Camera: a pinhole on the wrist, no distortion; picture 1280 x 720 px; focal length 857.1 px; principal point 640.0 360.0 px. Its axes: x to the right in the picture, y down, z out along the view. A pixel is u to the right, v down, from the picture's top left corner.
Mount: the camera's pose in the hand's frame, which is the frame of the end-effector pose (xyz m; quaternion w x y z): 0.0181 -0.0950 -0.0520 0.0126 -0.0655 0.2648 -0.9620
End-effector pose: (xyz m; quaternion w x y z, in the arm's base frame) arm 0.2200 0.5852 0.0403 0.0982 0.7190 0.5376 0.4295
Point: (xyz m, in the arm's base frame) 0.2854 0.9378 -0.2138
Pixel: 425.8 243.2
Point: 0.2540 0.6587 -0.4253
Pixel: 1170.1 296.0
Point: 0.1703 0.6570 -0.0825
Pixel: 921.3 197.9
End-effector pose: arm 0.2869 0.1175 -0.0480 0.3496 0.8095 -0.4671 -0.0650
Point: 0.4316 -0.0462 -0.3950
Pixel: 493.6 311.4
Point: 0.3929 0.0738 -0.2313
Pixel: 592.3 291.3
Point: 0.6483 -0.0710 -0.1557
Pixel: outside the picture
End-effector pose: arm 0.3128 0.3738 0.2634 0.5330 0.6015 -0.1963 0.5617
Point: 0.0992 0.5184 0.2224
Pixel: behind the camera
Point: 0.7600 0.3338 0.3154
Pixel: 444.1 467.9
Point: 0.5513 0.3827 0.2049
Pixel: 739.4 539.5
